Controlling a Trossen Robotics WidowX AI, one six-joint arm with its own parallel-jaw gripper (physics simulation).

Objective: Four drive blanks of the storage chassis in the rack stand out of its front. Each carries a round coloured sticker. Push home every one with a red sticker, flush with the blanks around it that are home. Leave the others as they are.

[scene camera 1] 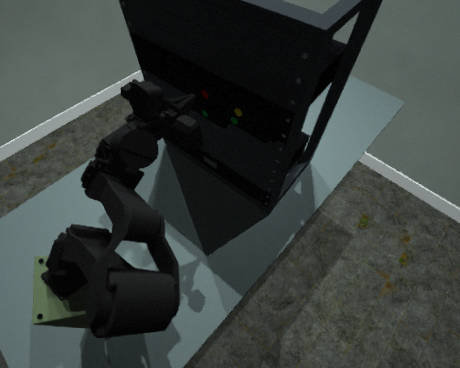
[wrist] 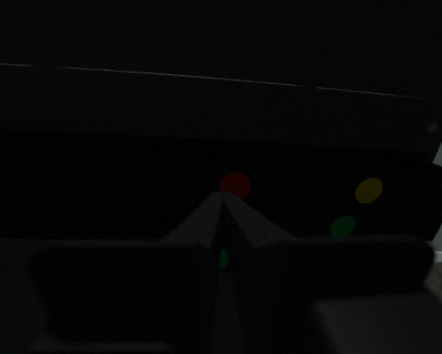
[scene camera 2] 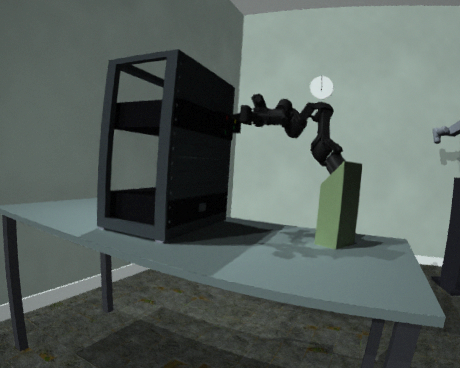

Scene:
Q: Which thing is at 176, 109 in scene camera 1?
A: My gripper.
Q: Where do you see a black rack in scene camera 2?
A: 191, 193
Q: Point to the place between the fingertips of my gripper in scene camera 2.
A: At 231, 116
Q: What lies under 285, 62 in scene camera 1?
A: A black rack.

